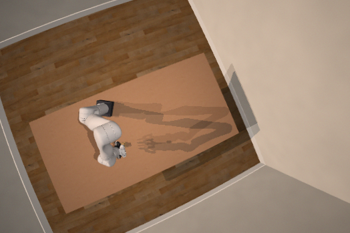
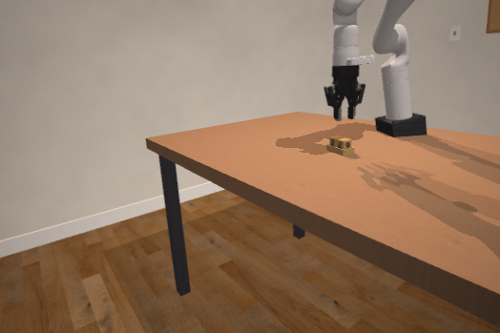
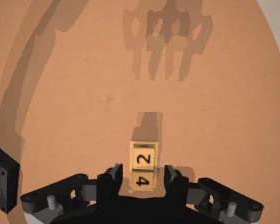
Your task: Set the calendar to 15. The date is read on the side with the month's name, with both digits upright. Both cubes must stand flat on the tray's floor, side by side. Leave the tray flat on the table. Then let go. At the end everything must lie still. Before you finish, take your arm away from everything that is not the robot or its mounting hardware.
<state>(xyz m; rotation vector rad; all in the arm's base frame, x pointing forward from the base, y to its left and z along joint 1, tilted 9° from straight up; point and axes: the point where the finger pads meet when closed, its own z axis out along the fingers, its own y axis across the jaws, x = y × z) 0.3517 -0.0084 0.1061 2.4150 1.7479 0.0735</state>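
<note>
Now: the wooden calendar tray 11 cm below my hand, 2 cm to the right of it and 1 cm behind it.
</note>
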